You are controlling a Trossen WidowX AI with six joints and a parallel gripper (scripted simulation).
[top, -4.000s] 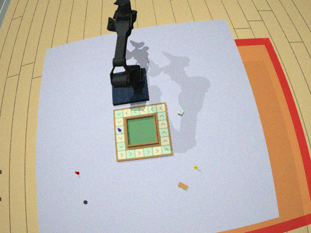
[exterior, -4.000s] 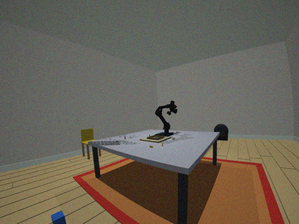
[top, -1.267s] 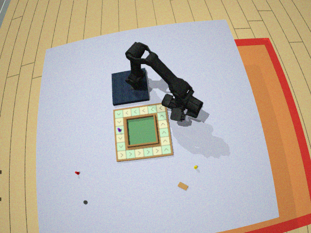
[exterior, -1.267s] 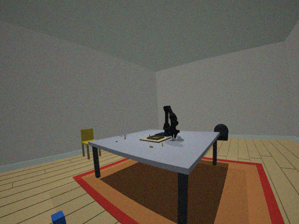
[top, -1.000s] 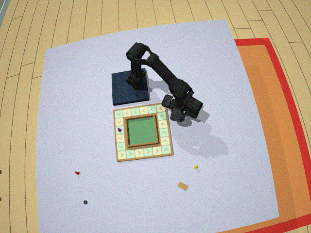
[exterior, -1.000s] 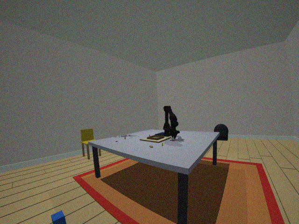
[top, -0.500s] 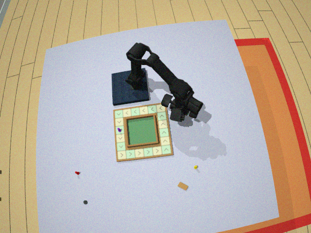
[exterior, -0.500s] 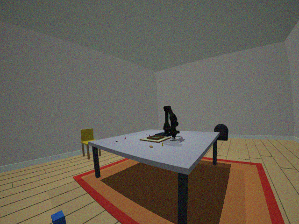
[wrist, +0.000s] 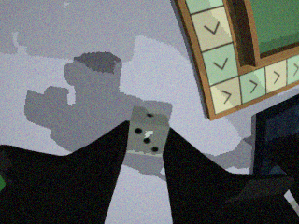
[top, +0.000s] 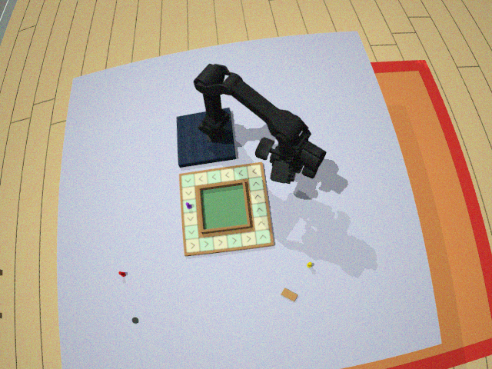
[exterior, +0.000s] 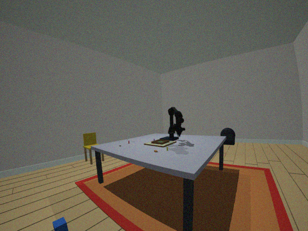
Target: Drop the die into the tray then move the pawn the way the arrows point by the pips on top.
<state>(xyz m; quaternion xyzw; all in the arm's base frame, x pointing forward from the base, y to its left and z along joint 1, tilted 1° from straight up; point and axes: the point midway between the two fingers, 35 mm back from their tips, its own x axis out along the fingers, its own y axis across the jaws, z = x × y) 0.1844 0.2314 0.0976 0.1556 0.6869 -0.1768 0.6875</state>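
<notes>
My gripper tip is 7 cm short of the purple pawn, 33 cm to the left of it and 6 cm above it. The rest, counted from my gripper tip: white die (right at my gripper tip); yellow pawn (29 cm ahead, 5 cm to the left, 8 cm below); green dice tray (8 cm ahead, 21 cm to the right, 8 cm below).
</notes>
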